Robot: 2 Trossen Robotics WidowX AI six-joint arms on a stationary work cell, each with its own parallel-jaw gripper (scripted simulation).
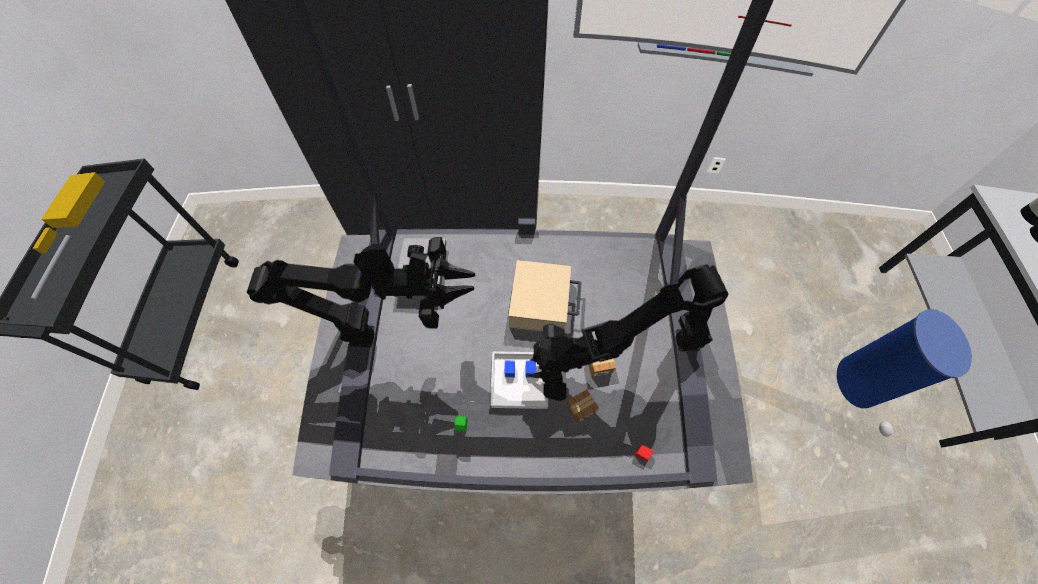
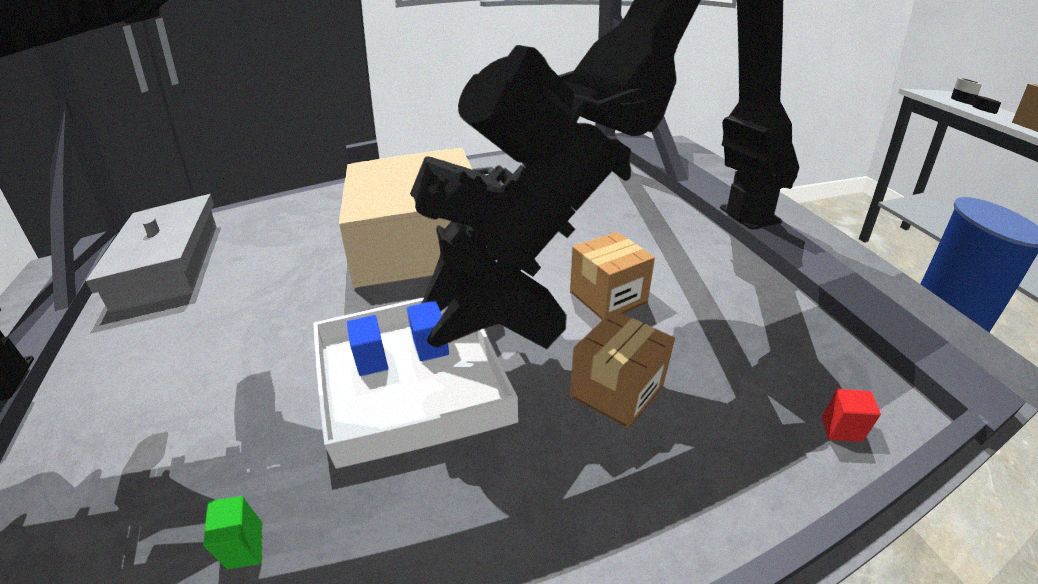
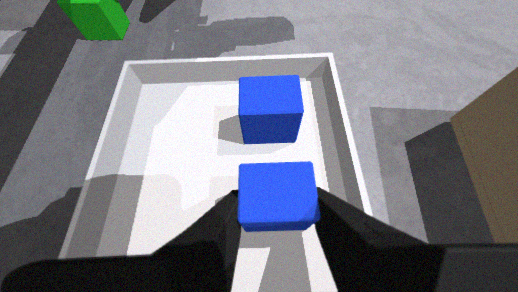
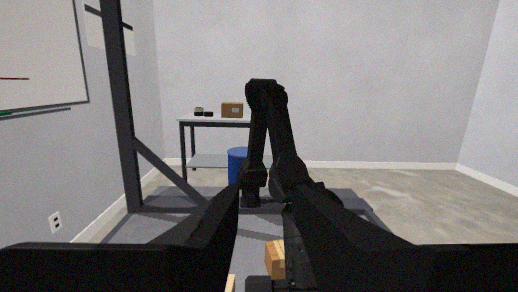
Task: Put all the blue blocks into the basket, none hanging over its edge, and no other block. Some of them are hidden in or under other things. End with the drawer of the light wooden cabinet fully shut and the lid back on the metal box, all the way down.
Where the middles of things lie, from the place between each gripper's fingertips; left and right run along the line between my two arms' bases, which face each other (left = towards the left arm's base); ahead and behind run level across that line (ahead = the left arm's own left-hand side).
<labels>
Right now the white basket [image 2: 471, 374] is 50 mm to the right of my left hand, 40 mm below it and 30 mm ahead of it. Also, from my left hand: light wooden cabinet [image 2: 385, 239] 200 mm behind, 10 mm to the left, 10 mm below.
Right now my right hand [image 1: 474, 281] is 110 mm short of the white basket, 130 mm to the right of it and 330 mm above it. Round my right hand: light wooden cabinet (120 mm behind, 190 mm to the left, 300 mm below).
</labels>
